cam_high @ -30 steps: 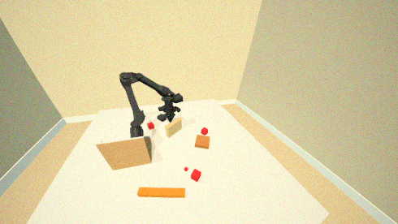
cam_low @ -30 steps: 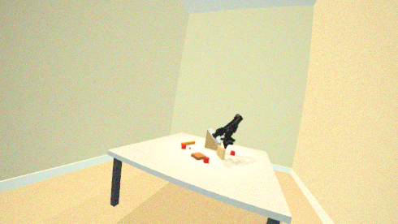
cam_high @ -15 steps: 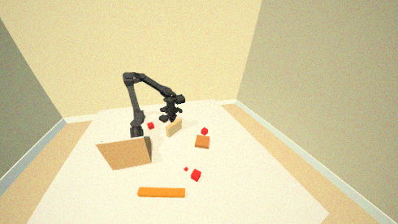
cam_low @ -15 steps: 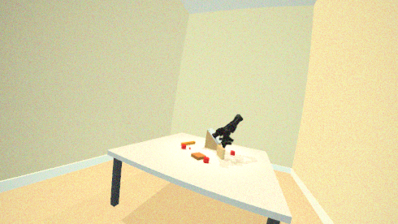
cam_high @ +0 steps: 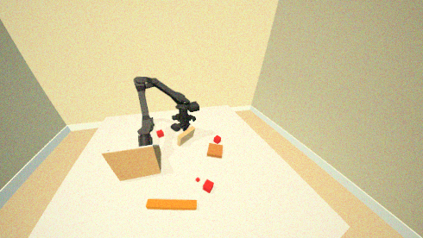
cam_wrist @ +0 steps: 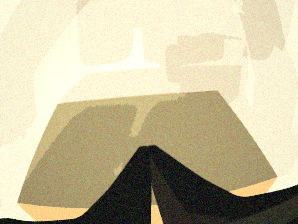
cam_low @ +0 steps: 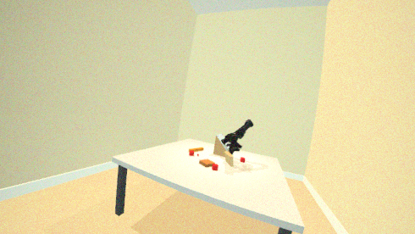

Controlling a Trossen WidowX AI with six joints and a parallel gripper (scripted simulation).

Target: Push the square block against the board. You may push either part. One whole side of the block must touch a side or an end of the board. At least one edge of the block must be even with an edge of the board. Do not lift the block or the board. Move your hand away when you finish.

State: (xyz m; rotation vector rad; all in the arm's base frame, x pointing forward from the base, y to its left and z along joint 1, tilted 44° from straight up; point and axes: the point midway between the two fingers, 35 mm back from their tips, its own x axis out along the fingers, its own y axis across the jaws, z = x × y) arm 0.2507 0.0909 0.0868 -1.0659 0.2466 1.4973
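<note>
Right now my gripper tip is 3 cm above the tan block, 1 cm to the left of it and 1 cm short of it. From my gripper tip the other things lie so: tiny red piece 33 cm to the right, 7 cm below, 3 cm behind; long orange board 40 cm to the right, 18 cm behind, 6 cm below; square block 19 cm to the right, 16 cm ahead, 6 cm below.
</note>
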